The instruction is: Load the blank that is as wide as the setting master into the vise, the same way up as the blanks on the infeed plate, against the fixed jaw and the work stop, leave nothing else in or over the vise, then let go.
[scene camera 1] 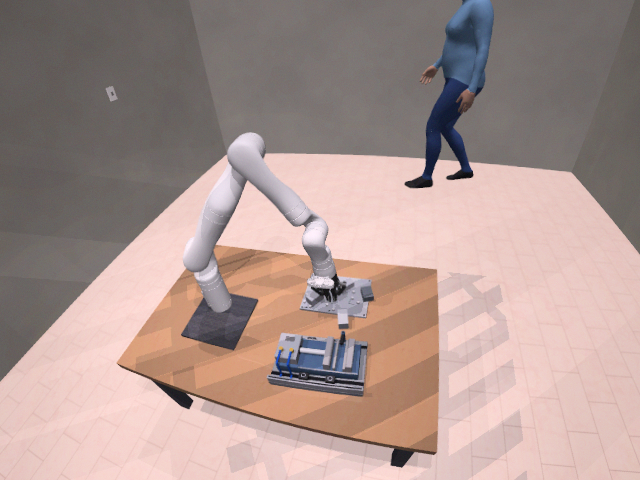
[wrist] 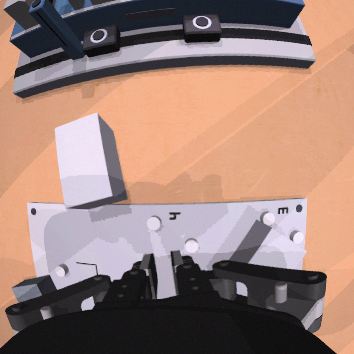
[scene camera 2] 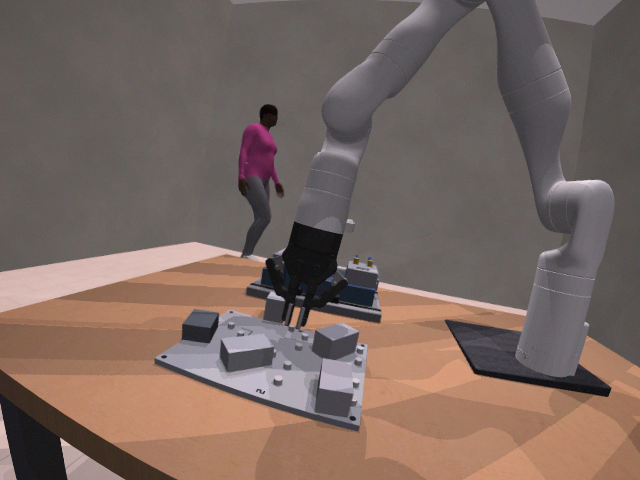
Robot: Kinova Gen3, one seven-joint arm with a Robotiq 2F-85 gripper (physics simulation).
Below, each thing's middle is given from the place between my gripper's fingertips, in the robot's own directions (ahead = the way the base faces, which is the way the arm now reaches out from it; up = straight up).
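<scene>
The grey infeed plate (scene camera 2: 200, 361) is 20 mm below my hand and 50 mm to the left of it. There's a setting master (scene camera 2: 200, 326) too, 120 mm ahead of my hand, 70 mm to the left of it and 10 mm below it. And the blue vise body (scene camera 1: 306, 360), that's 250 mm to the right of my hand, 20 mm ahead of it and 10 mm above it.
</scene>
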